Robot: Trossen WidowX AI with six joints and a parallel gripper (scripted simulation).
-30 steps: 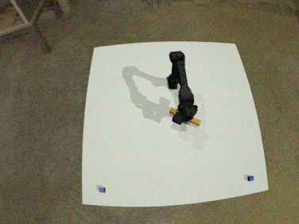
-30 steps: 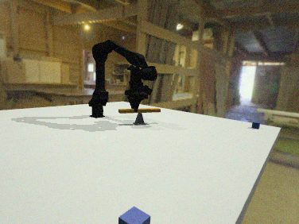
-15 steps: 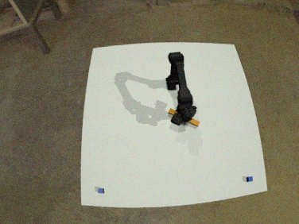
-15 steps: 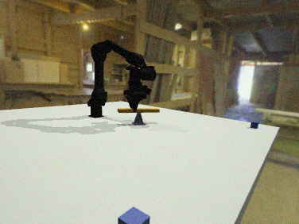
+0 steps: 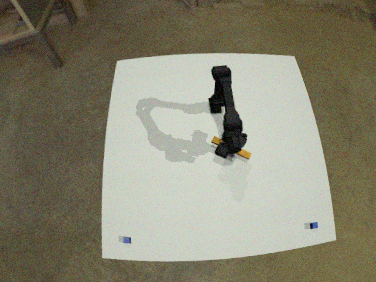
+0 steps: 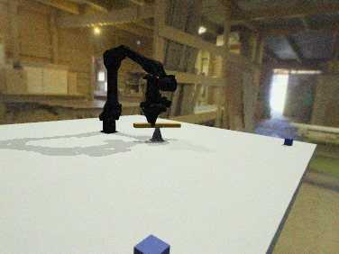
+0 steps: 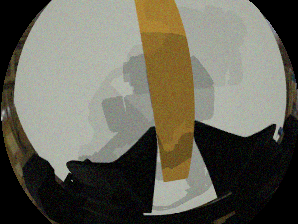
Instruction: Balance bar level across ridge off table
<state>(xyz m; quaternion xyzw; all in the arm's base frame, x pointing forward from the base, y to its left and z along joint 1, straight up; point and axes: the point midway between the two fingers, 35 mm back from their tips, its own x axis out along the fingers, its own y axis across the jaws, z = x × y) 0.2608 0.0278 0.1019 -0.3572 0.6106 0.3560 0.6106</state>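
The orange bar is 10 mm ahead of my gripper tip and 30 mm to the left of it. Also, from my gripper tip: blue cube: 480 mm ahead, 530 mm to the right, 50 mm below.
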